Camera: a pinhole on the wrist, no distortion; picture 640 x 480 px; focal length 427.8 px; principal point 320.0 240.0 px. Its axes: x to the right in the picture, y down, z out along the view. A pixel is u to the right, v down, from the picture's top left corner.
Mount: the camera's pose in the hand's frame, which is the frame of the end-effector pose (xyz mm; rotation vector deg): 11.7 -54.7 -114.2 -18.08 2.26 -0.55
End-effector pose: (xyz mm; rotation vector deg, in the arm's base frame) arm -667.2 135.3 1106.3 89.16 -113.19 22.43
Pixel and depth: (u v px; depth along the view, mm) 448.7 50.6 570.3
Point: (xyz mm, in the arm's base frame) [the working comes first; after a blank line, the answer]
In the camera's frame: 171.6 -252.5 570.3

-713.8 -338.5 824.3
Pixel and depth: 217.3 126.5 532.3
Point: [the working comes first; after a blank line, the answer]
In the camera's frame: -127.8 -141.2 532.3

-748.9 -43.6 700.8
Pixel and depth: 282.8 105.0 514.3
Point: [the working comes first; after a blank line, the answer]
In the camera's frame: -44.7 -162.3 514.3

-731.4 -107.5 758.1
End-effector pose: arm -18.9 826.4 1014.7 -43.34 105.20 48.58
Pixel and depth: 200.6 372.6 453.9
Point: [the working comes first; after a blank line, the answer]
In the camera's frame: -126.7 140.7 453.9

-21.9 1191.1 1066.1
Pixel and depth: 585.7 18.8 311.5
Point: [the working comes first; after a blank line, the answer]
In the camera's frame: 193.5 -161.1 311.5

103.0 913.7 718.0
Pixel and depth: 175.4 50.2 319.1
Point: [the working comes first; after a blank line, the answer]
In the camera's frame: -107.9 -141.6 319.1

198.5 979.4 996.9
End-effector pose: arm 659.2 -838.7 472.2 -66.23 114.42 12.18
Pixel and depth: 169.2 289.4 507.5
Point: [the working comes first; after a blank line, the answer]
In the camera's frame: -178.9 58.6 507.5

768.3 -473.5 301.5
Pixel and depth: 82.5 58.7 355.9
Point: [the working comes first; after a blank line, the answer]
In the camera's frame: -197.6 -150.8 355.9

925.4 -635.6 429.0
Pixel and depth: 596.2 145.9 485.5
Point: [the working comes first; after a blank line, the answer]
In the camera's frame: 313.5 -106.8 485.5

782.5 -886.1 -14.4
